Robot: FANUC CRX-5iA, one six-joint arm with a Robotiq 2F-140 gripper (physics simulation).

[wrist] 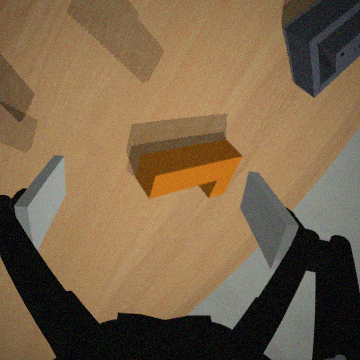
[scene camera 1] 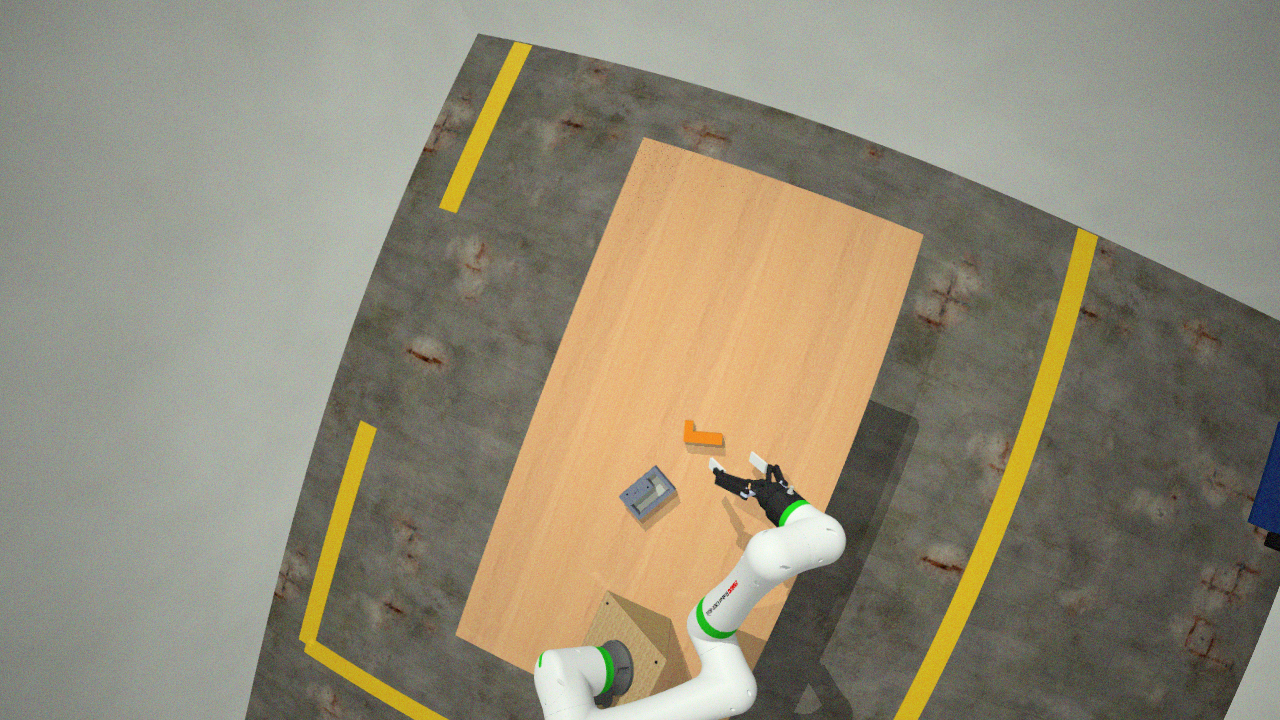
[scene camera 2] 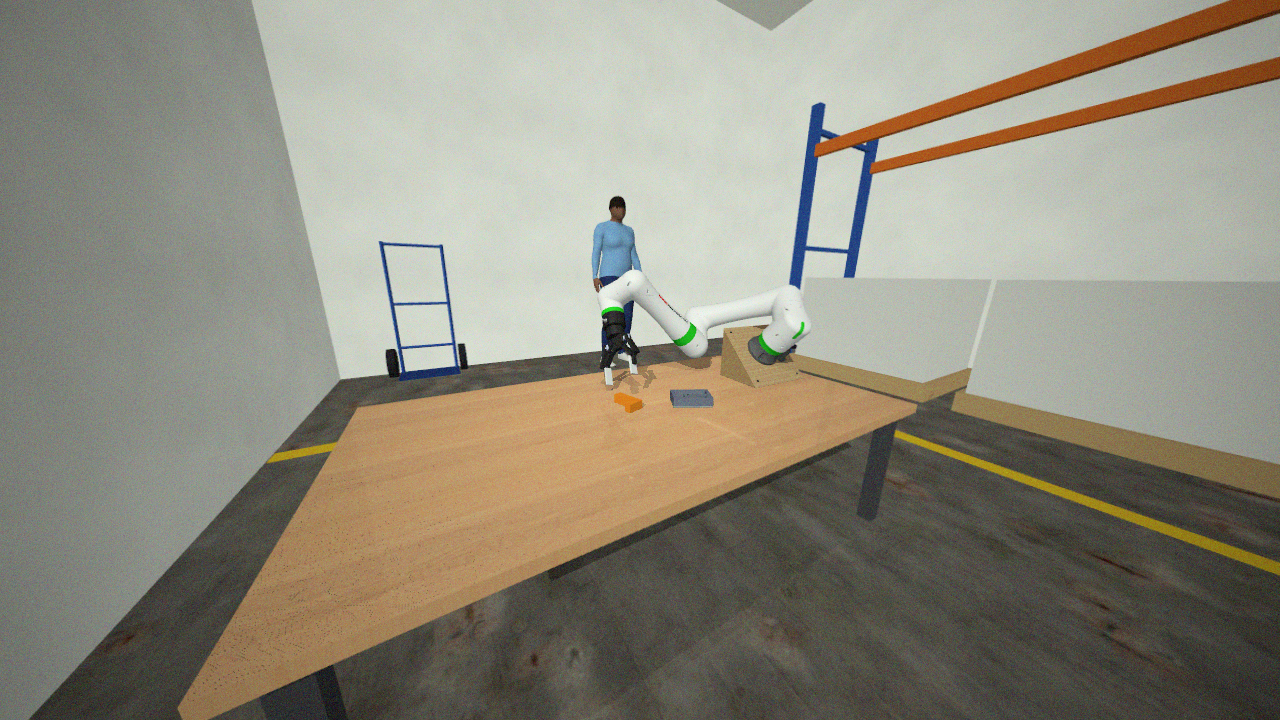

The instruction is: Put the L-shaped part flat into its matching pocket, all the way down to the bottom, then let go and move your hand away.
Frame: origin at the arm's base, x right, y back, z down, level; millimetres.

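Seen in the pictures: gripper, between the fingertips: [wrist: 155, 182] [scene camera 1: 731, 459] [scene camera 2: 621, 379]; arm's base, origin of its link: [scene camera 1: 616, 667] [scene camera 2: 761, 351].
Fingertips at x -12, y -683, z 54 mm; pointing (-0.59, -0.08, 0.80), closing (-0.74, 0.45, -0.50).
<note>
Offsets run from my fingertips to a thing's middle. Level surfaces: height alone.
The orange L-shaped part @[dx -101, dy -24, dz +50 mm] [scene camera 1: 703, 438] [scene camera 2: 628, 402] [wrist: 195, 175] lies flat on the wooden table, apart from the tray. The grey-blue tray with the pocket @[dx -158, dy +210, dz +47 mm] [scene camera 1: 640, 503] [scene camera 2: 691, 402] [wrist: 304, 75] sits on the table near it; in the wrist view part of it shows at the upper right corner. My gripper [scene camera 1: 735, 462] [scene camera 2: 621, 373] [wrist: 155, 182] is wide open with nothing between its fingers. It is above the table, on the arm's side of the L-shaped part. In the wrist view the part shows between and beyond the two pale fingertips.
The wooden table @[dz +65 mm] [scene camera 1: 733, 268] [scene camera 2: 447, 501] carries a wooden wedge-shaped base [scene camera 1: 646, 631] [scene camera 2: 741, 362] under the arm. A person [scene camera 2: 614, 250], a blue hand truck [scene camera 2: 422, 304] and a rack with orange beams [scene camera 2: 807, 197] stand beyond the table. The table edge shows in the wrist view at the lower right.
</note>
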